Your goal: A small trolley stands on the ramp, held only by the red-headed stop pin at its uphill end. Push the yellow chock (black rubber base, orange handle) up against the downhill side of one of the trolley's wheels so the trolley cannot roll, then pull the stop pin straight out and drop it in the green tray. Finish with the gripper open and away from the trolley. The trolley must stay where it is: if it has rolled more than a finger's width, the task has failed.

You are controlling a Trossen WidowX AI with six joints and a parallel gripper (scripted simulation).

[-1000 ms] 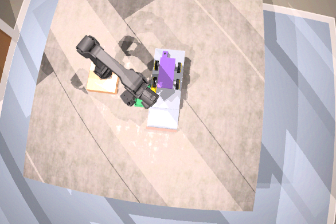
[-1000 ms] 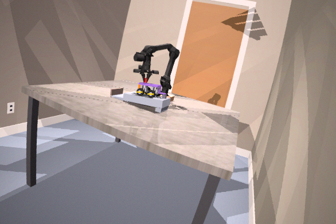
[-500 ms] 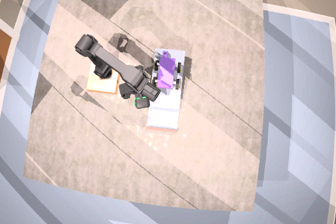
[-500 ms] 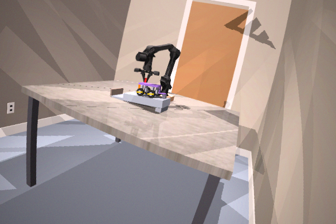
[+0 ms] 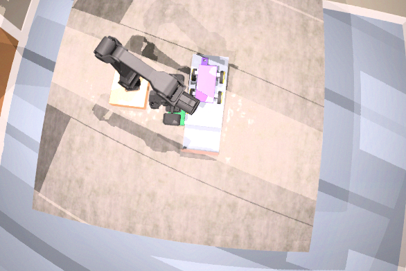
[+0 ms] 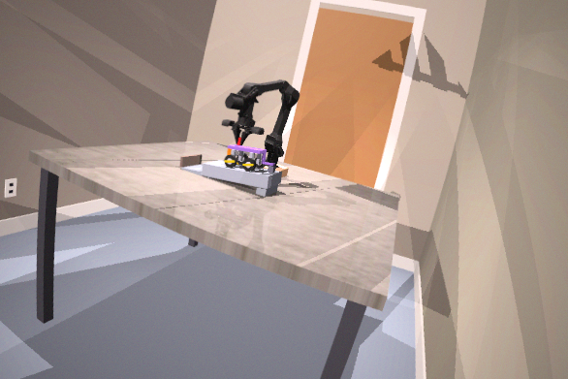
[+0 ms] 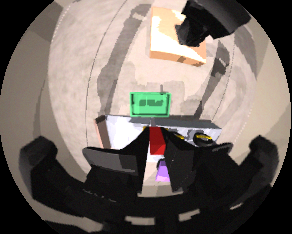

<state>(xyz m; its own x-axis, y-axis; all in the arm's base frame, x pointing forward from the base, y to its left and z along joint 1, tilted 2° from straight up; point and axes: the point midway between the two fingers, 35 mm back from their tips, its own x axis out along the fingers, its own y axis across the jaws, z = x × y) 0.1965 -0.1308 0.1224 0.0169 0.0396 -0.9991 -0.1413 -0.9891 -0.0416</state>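
My gripper tip is now 140 mm above the green tray and 10 mm past it. From my gripper tip the other things lie so: yellow chock: 50 mm below, 50 mm ahead; then red-headed stop pin: right at my gripper tip; then purple trolley: 120 mm ahead, 80 mm to the left, 20 mm below.
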